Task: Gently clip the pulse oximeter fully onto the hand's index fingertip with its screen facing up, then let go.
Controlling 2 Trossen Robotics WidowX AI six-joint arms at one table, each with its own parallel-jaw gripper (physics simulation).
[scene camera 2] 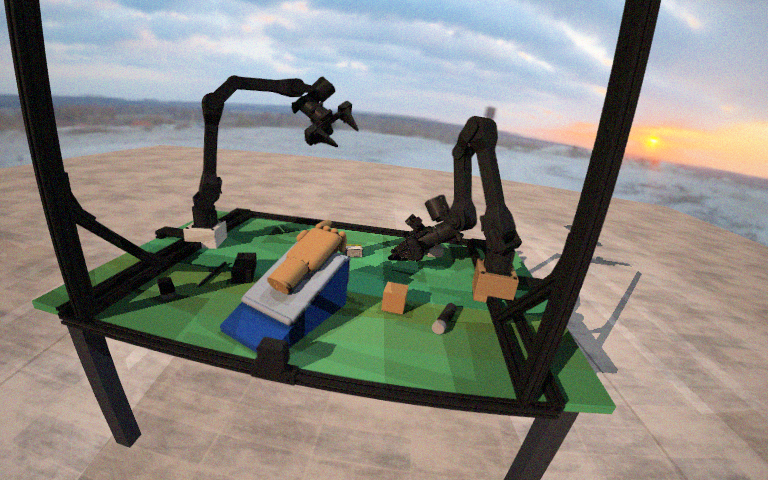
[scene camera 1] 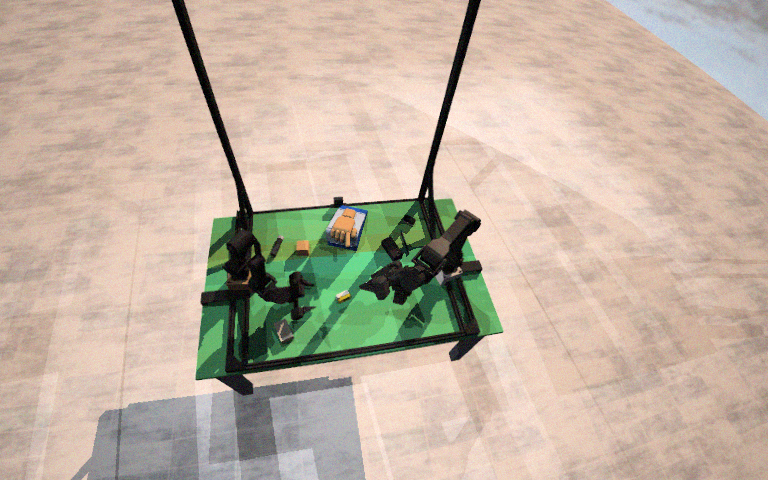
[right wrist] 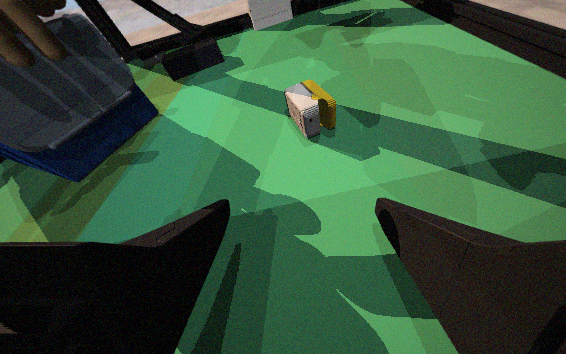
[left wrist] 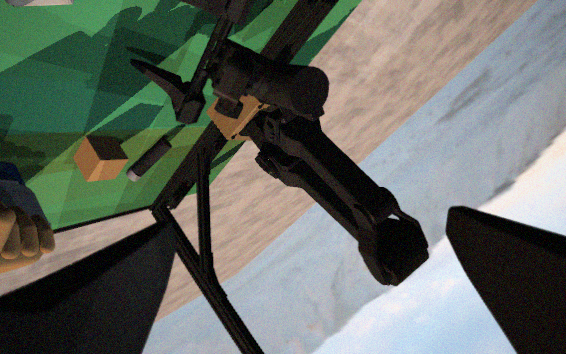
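Pixels of known places: left gripper, fingertip midpoint: [scene camera 2: 348,138] [scene camera 1: 365,281] [left wrist: 311,227]; right gripper, fingertip midpoint: [scene camera 2: 389,255] [scene camera 1: 315,296] [right wrist: 302,205] [left wrist: 142,25]; left arm's base, link origin: [scene camera 2: 205,224] [scene camera 1: 447,266]; right arm's base, link origin: [scene camera 2: 497,269] [scene camera 1: 240,273] [left wrist: 257,123].
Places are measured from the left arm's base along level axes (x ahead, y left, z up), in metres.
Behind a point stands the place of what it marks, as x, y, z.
Note:
The pulse oximeter [scene camera 1: 343,296] {0.473, -0.036, -0.026} [scene camera 2: 354,251] {0.476, -0.059, -0.038} [right wrist: 302,107] {0.492, -0.053, -0.028}, white with a yellow part, lies on the green table between the arms, apart from both grippers. The orange-tan hand [scene camera 1: 343,225] {0.383, -0.293, 0.098} [scene camera 2: 305,257] {0.363, -0.354, 0.072} rests palm side unclear on a blue wedge stand [scene camera 2: 331,294] {0.419, -0.369, -0.004} [right wrist: 115,130] {0.392, -0.279, -0.040} with a grey top; its fingers also show in the left wrist view. The oximeter's screen cannot be made out. My right gripper [scene camera 1: 311,296] {0.581, -0.081, -0.035} [right wrist: 302,205] {0.581, -0.081, -0.035} is open and empty, low over the table, with the oximeter ahead beyond its fingertips. My left gripper [scene camera 2: 347,138] {0.435, 0.077, 0.284} [left wrist: 311,227] {0.435, 0.077, 0.284} is open and empty, high above the table.
An orange block [scene camera 1: 302,247] {0.568, -0.313, -0.009} [scene camera 2: 394,298] {0.558, -0.348, -0.021} [left wrist: 100,160] {0.549, -0.294, -0.010} and a dark cylinder [scene camera 1: 276,247] {0.675, -0.368, -0.034} [scene camera 2: 445,318] {0.664, -0.404, -0.034} [left wrist: 150,159] {0.666, -0.372, -0.038} lie beside the stand. A black box [scene camera 1: 390,247] {0.192, -0.193, -0.025} [scene camera 2: 244,267] {0.193, -0.227, -0.025} and thin stick [scene camera 2: 212,273] {0.105, -0.221, -0.051} lie on its other side. A grey box [scene camera 1: 283,331] {0.737, 0.024, -0.029} lies near the right arm.

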